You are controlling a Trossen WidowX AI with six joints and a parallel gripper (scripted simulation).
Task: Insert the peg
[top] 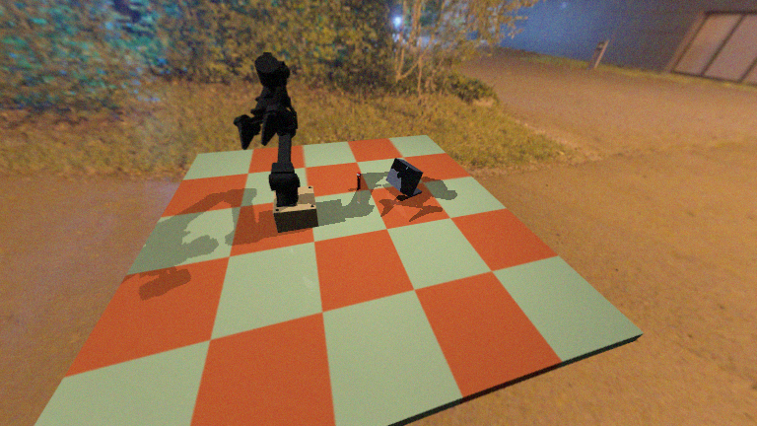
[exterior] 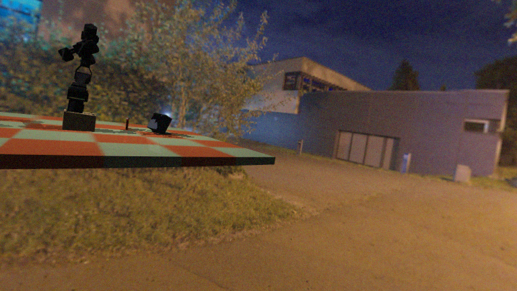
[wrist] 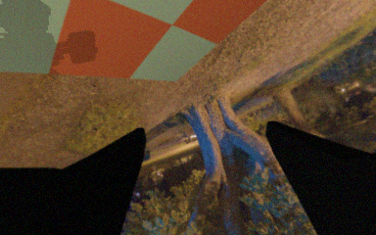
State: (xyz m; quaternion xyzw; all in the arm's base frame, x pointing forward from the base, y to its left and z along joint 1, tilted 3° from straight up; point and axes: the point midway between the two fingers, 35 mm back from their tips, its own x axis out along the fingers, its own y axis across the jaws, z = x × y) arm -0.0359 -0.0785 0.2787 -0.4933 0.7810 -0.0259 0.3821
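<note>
Right now my gripper tip is 30 cm to the right of the peg, 30 cm short of it and 29 cm above it. Round my gripper tip: dark sloped panel: 49 cm ahead, 28 cm below, 27 cm to the left.
</note>
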